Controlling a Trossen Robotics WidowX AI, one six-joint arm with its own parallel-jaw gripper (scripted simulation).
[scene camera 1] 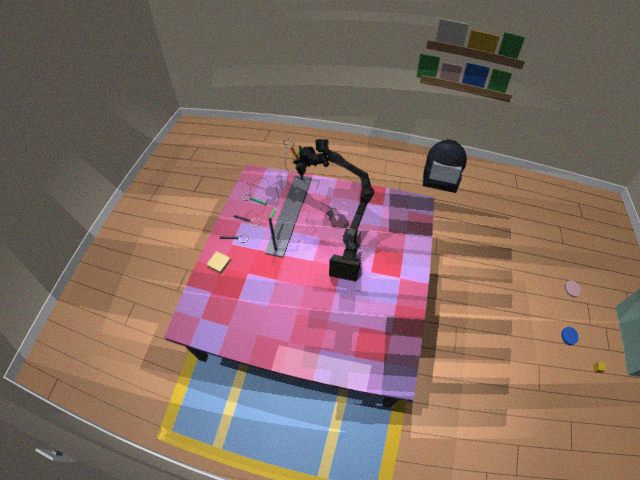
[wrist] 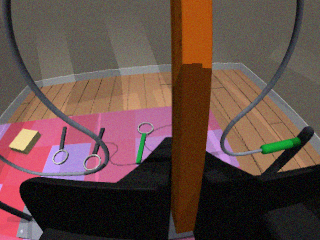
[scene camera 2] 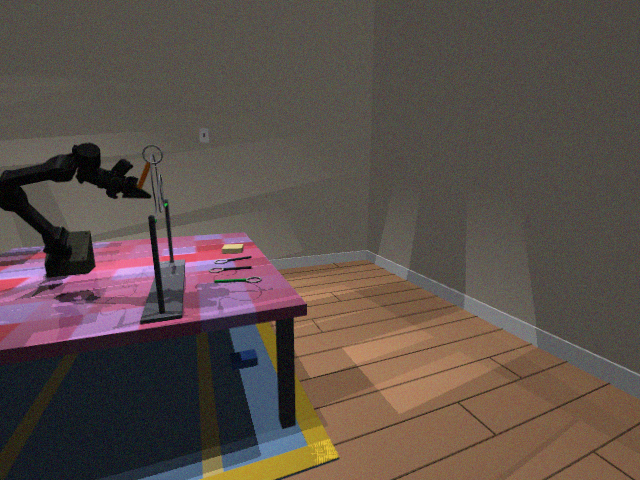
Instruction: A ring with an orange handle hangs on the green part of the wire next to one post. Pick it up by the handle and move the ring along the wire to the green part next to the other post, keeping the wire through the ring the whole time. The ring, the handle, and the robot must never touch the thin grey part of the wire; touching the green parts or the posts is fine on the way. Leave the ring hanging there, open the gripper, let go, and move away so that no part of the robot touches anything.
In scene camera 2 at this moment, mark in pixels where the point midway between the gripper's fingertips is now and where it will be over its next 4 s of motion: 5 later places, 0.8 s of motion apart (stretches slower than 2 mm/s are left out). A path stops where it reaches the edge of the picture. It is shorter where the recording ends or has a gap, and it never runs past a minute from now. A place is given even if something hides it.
My gripper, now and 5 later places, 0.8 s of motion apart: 150, 197; 150, 196; 149, 194; 148, 190; 147, 186; 142, 180
